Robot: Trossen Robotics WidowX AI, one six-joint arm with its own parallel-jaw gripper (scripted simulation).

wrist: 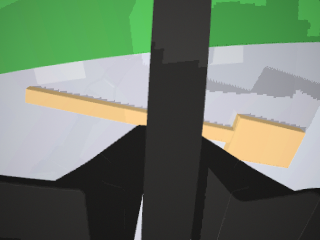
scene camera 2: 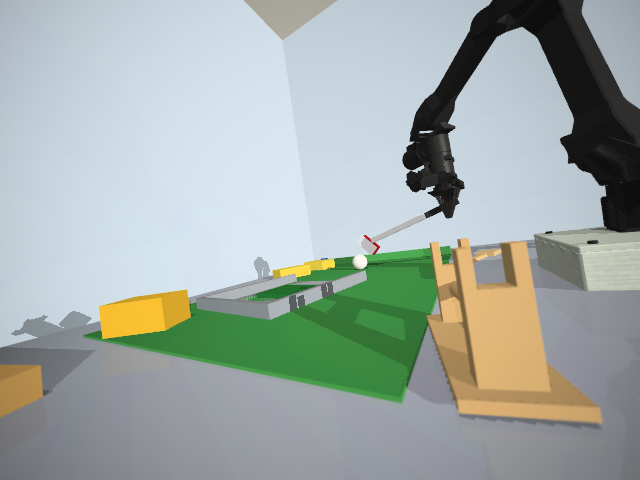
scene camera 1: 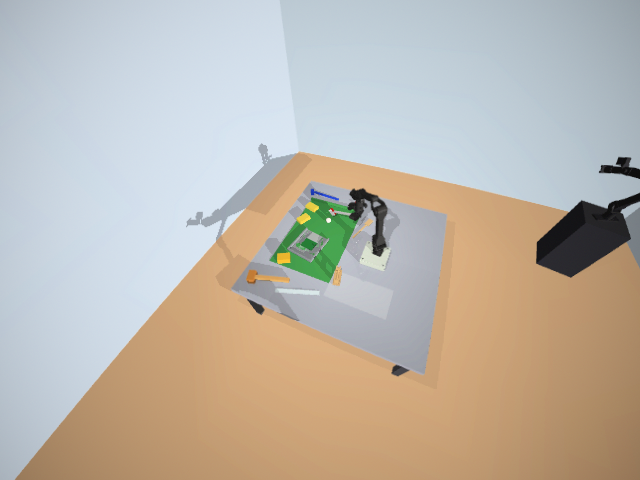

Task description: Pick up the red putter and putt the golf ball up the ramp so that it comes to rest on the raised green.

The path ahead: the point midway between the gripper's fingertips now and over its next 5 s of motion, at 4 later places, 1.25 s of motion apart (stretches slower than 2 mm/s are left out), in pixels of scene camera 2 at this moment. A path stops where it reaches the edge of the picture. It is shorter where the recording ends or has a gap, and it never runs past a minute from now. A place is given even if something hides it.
My gripper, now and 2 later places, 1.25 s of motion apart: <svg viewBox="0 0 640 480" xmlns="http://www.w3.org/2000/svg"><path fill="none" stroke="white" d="M449 218L451 230L436 213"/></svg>
